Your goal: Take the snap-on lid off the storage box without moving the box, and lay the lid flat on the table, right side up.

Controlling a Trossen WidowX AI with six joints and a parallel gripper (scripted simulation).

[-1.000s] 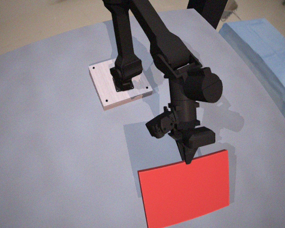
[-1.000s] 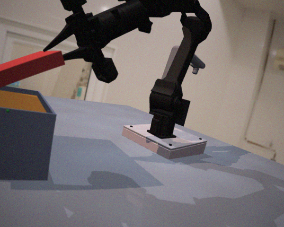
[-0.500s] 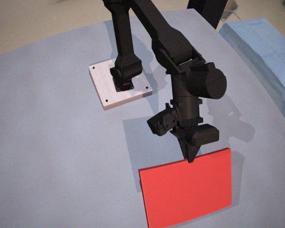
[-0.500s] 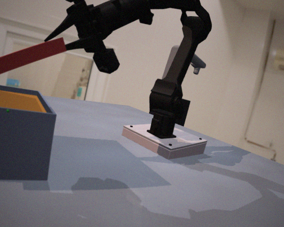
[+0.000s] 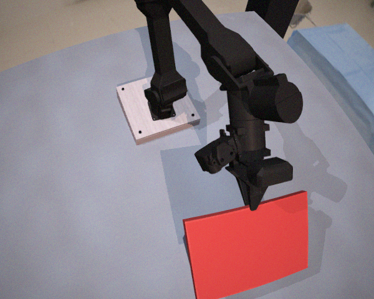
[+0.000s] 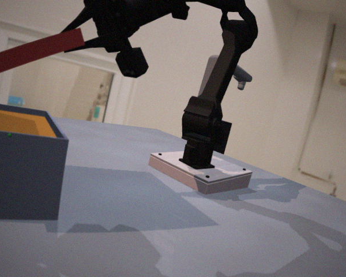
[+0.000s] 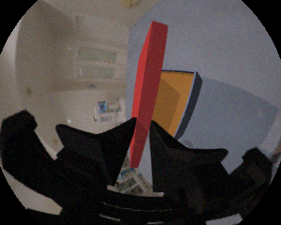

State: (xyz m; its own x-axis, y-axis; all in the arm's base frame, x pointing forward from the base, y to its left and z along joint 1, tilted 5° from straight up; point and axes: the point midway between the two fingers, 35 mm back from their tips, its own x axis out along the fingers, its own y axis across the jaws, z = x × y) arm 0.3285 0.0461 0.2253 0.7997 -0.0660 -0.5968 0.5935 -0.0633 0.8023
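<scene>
The red lid is 7 cm ahead of my gripper tip, 4 cm below it and 1 cm to the right of it. The rest, counted from my gripper tip: storage box (16 cm below, 5 cm ahead).
</scene>
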